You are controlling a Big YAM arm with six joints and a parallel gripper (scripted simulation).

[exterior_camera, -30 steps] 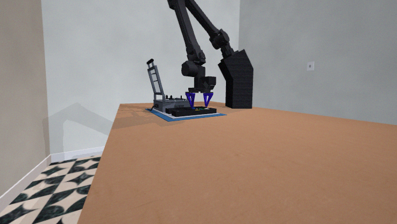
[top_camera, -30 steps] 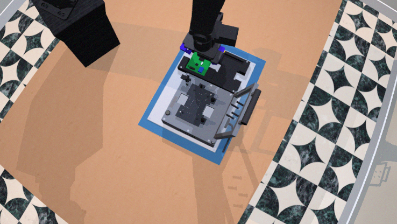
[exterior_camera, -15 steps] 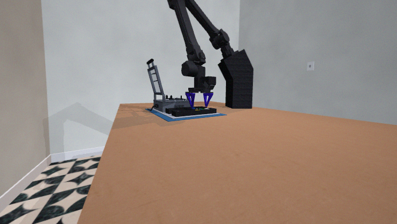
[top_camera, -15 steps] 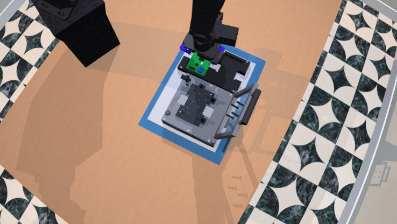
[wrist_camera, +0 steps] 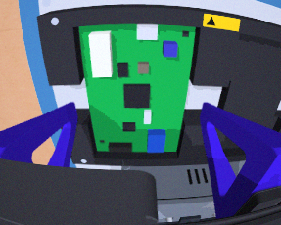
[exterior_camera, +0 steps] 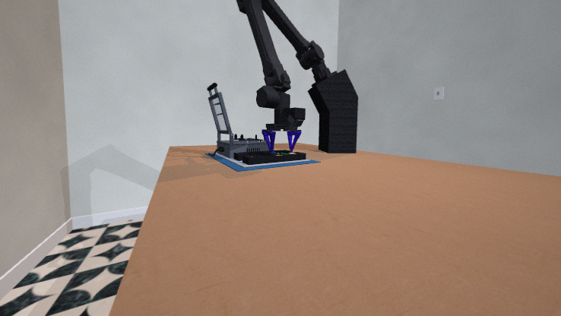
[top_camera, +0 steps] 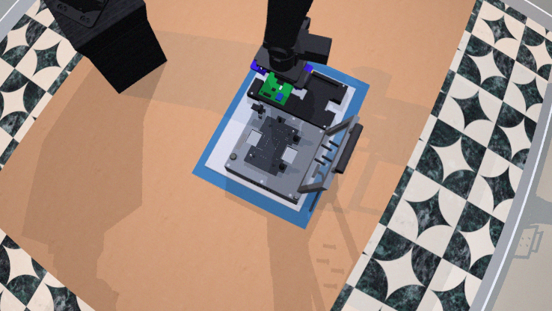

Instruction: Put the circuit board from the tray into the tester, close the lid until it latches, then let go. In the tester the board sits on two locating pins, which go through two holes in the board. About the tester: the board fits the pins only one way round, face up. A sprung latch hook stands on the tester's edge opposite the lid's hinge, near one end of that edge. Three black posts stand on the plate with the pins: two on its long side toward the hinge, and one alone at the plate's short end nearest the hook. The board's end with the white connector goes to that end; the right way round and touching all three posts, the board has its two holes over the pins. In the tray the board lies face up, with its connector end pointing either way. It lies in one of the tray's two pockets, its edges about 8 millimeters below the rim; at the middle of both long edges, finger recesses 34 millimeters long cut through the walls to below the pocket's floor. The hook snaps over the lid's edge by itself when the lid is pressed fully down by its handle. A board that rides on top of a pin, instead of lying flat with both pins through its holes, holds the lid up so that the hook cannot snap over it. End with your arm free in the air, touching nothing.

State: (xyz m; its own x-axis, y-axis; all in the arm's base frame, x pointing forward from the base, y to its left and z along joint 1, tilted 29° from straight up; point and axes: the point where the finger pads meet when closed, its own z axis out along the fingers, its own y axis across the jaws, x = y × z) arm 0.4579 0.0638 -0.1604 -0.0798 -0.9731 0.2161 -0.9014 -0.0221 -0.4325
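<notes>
My gripper is now 20 mm above the green circuit board. The rest, counted from my hand: black plate: 170 mm to the right, 50 mm ahead, 30 mm above; tester: 140 mm to the right, 80 mm ahead, 70 mm above; dark latch hook: 110 mm to the right, 50 mm above, 10 mm behind.
</notes>
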